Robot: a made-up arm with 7 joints.
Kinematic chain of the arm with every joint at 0, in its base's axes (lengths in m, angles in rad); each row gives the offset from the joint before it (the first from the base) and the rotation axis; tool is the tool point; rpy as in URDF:
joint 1: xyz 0.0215 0.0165 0.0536 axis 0 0.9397 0.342
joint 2: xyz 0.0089 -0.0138 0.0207 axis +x
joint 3: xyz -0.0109 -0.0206 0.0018 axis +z
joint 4: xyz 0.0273 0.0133 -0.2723 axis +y
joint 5: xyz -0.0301 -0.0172 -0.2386 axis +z
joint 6: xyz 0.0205 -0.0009 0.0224 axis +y
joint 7: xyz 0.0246 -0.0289 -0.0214 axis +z
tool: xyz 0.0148 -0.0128 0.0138 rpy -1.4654 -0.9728 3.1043
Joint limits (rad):
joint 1: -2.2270..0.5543
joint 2: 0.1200..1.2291
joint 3: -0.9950..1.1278
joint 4: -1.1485..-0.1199
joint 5: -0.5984..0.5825
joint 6: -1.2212..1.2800
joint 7: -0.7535..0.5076
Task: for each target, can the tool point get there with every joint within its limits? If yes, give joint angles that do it. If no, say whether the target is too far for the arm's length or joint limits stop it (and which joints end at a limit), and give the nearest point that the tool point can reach.
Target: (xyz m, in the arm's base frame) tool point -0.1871 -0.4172 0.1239
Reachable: no: joint limits stop it (at a limit: joint 1, joint 2, joint 4) | nearest point 0.1159 -0.3491 0.2169 | short by 0.324 m
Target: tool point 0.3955 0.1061 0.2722
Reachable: yes | joints -1.7180 0.9187 -0.0002 -0.5597 -0.4696 -0.9776 -0.5317
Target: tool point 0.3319 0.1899 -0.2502
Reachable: yes | joints -0.4401 0.6820 -0.1067 -0.4696 -0.0732 0.0315 -0.6308
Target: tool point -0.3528 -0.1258 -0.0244
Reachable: no: joint limits stop it (at a limit: joint 1, joint 2, joint 3, joint 4, joint 5, joint 6) | nearest point -0.2248 -0.0483 -0.3111 | short by 0.323 m
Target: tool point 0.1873 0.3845 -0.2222
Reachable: yes | joints -0.1827 0.9962 0.3921 -0.2543 -0.5031 0.3669 -0.5093
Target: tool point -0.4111 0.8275 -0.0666
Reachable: no: too far | nearest point -0.1971 0.4553 -0.1044 | short by 0.431 m
